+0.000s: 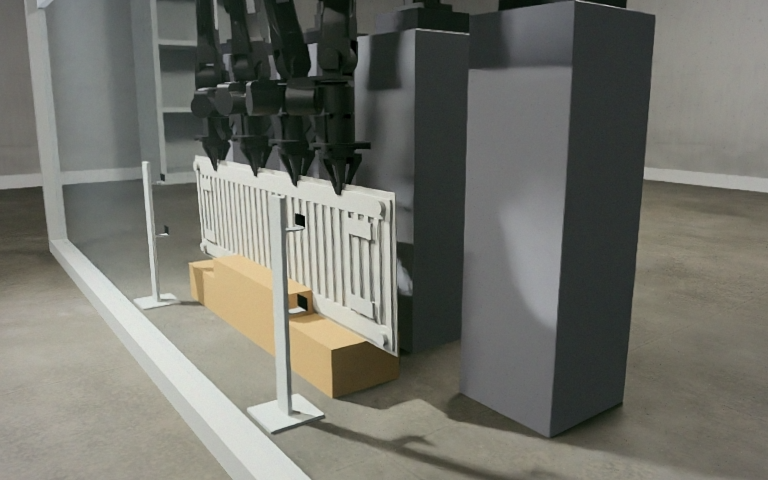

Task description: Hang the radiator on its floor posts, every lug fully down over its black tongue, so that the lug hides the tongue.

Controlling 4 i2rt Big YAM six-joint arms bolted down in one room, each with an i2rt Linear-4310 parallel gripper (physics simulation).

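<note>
The white ribbed radiator (328,195) stands upright, low on the tan stepped block, behind two pale floor posts (280,339) (150,243), apart from their black tongues (300,220) (302,302) (165,229). Its lugs (360,228) (363,307) show at the right of its near face, clear of the tongues. Four black grippers point down in a row at its top edge: far left (215,166), second (256,172), third (295,182) and right (338,191). Their fingertips are close together at the edge; whether they grip it cannot be told.
The tan stepped block (308,362) lies on the floor under the radiator. Tall grey pedestals (509,226) (438,198) stand behind and to the right. A white beam (147,339) runs along the floor at the left, in front of the posts. A shelf unit (148,84) stands at the back left.
</note>
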